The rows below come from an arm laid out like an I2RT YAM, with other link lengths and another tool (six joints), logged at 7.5 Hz.
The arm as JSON. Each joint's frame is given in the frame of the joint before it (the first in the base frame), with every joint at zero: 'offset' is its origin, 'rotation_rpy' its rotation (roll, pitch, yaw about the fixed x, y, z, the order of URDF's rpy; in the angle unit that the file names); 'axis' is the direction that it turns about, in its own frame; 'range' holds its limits. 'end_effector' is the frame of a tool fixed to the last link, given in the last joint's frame.
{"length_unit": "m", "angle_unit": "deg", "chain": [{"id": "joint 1", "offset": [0.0, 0.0, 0.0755], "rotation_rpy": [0.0, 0.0, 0.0], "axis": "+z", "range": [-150.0, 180.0]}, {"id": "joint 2", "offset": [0.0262, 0.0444, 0.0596], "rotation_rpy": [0.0, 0.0, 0.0], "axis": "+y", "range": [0.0, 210.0]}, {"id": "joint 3", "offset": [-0.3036, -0.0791, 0.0], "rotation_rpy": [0.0, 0.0, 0.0], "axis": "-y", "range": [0.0, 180.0]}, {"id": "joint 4", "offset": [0.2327, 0.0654, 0.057], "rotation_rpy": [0.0, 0.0, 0.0], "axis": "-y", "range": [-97.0, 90.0]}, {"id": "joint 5", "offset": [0.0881, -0.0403, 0.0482], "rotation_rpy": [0.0, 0.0, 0.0], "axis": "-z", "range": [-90.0, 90.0]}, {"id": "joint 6", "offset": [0.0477, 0.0, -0.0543], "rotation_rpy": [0.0, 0.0, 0.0], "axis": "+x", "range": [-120.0, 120.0]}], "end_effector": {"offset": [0.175, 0.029, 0.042], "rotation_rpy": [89.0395, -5.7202, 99.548]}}
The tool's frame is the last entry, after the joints.
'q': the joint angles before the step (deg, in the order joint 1, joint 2, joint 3, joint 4, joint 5, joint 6). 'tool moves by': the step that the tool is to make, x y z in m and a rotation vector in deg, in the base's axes. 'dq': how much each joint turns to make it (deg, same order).
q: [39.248, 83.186, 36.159, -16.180, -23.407, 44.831]
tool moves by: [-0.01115, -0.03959, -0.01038, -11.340, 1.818, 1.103]
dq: [-0.616, -0.756, 5.583, -16.523, 6.497, -4.717]
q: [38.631, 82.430, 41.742, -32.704, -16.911, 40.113]
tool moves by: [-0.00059, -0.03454, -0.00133, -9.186, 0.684, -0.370]
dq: [-0.641, 0.408, 4.782, -11.054, 6.538, -1.870]
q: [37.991, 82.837, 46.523, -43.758, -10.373, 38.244]
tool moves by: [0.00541, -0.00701, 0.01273, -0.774, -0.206, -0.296]
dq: [-1.492, -0.631, 2.996, -4.164, 0.530, -1.324]
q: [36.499, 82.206, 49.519, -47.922, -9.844, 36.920]
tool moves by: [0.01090, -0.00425, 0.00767, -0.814, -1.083, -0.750]
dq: [-1.029, 0.316, 2.218, -1.583, 1.231, -0.496]
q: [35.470, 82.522, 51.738, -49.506, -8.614, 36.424]
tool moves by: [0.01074, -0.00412, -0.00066, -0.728, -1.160, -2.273]
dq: [-0.364, 0.509, 0.178, 1.085, 1.579, 1.674]
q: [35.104, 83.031, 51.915, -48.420, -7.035, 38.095]
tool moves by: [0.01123, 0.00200, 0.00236, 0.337, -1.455, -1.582]
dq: [-0.054, 0.466, 0.399, 1.612, 0.847, 1.399]
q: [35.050, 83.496, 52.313, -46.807, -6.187, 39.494]
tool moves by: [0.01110, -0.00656, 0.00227, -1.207, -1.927, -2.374]
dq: [-0.039, -0.067, 0.201, 0.774, 2.551, 1.831]
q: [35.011, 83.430, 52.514, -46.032, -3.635, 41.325]
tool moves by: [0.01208, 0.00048, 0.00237, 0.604, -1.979, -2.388]
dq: [0.011, 0.066, -0.366, 2.515, 1.206, 2.174]
